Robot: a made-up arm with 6 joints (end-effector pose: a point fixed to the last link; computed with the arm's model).
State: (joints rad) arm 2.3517 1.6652 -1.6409 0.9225 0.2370 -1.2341
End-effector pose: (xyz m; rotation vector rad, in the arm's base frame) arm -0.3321 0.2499 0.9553 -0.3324 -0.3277 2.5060
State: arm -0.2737 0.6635 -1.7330 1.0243 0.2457 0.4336
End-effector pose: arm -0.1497 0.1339 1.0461 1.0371 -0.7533 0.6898
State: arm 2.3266 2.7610 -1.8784 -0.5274 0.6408 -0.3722
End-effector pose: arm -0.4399 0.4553 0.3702 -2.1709 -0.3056 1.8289
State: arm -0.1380 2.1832 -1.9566 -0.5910 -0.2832 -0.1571
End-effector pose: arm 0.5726 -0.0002 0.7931 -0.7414 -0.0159 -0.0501
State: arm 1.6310 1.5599 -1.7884 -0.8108 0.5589 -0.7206
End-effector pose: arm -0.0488 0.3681 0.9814 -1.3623 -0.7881 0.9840
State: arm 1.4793 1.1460 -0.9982 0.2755 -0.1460 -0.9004
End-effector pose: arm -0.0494 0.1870 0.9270 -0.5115 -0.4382 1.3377
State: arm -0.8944 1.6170 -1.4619 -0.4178 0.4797 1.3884
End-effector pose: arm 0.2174 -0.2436 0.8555 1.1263 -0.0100 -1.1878
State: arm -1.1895 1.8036 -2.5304 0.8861 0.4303 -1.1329
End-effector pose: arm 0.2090 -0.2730 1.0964 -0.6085 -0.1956 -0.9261
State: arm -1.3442 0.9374 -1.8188 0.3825 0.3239 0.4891
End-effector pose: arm 0.0365 0.0543 1.0808 0.2947 -0.8784 -0.8287
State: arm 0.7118 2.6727 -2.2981 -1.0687 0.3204 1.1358
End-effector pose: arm 0.5207 0.4633 0.5452 -0.1448 0.4991 0.4017
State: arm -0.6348 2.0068 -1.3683 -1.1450 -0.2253 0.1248
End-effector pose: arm 0.4193 -0.2253 0.7381 -0.7878 0.6696 -0.2058
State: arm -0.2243 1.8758 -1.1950 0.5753 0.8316 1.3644
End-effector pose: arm 0.3726 0.0236 0.6965 1.9578 1.1640 -0.9917
